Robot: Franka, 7 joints.
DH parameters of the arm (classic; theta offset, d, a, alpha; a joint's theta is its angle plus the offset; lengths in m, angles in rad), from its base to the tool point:
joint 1: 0 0.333 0 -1.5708
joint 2: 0 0 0 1.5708
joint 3: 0 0.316 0.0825 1.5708
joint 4: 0 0 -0.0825 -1.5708
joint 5: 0 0.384 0 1.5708
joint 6: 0 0 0.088 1.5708
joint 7: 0 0.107 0 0
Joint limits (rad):
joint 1: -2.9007..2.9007
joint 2: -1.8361..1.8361
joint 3: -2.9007..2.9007
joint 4: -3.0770..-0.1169
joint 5: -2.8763..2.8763
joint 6: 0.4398..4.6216
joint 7: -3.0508..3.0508
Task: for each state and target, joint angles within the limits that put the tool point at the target. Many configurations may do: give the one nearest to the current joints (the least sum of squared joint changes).
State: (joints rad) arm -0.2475 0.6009 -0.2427 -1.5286 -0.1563 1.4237 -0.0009
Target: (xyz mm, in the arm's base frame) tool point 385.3 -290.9 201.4
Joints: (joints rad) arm -0.3041 0.5792 -0.3033 -1.8852 -0.1520 1.2455 -0.0009
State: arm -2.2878 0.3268 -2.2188 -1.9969 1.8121 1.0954 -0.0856
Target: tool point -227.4 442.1 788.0
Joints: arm -2.3642 0.2537 -2.2929 -1.6676 1.9447 1.2464 -0.0856
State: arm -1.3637 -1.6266 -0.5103 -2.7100 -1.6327 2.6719 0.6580
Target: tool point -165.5 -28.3 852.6
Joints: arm -1.3202 -1.4804 -0.3685 -2.2345 -1.5977 2.6706 0.6580
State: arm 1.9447 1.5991 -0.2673 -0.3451 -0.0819 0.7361 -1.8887
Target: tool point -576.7 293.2 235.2
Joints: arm 2.6684 1.3853 -0.0257 -0.2823 0.0585 0.4574 -1.8887
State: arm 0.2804 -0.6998 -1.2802 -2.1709 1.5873 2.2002 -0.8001
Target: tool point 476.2 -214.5 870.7
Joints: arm 0.6418 -0.2298 -0.9467 -1.4444 1.6548 2.2170 -0.8001
